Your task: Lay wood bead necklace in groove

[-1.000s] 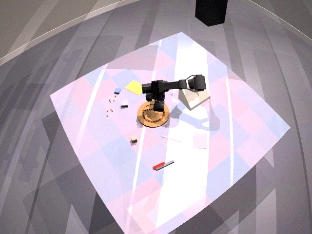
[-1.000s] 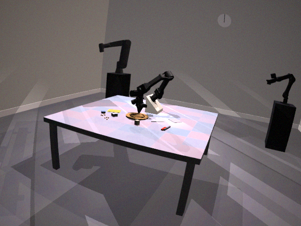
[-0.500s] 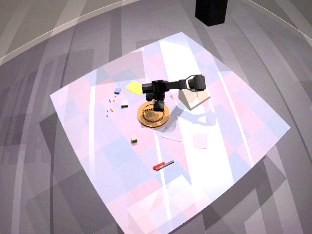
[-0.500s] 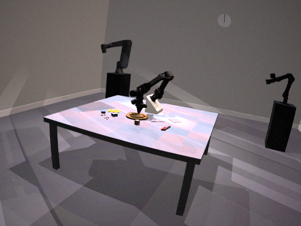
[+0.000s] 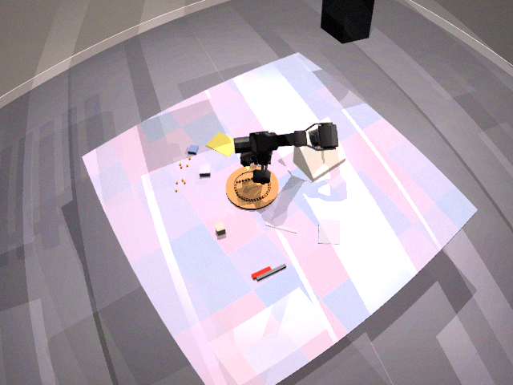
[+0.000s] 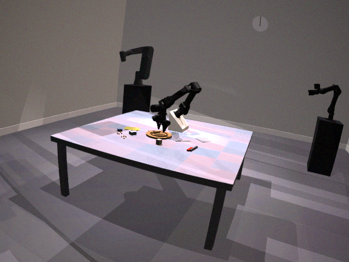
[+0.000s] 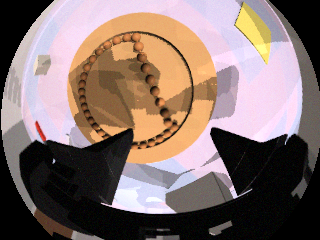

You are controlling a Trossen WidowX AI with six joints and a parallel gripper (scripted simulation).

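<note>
The round bead board is 60 mm ahead of my gripper tip, 20 mm to the left of it and 10 mm below it. From my gripper tip the other things lie so: white block (190 mm ahead, 140 mm to the right, 10 mm below); then thin rod (230 mm to the left, 50 mm ahead, 20 mm below); then yellow sheet (240 mm to the right, 60 mm ahead, 20 mm below).
</note>
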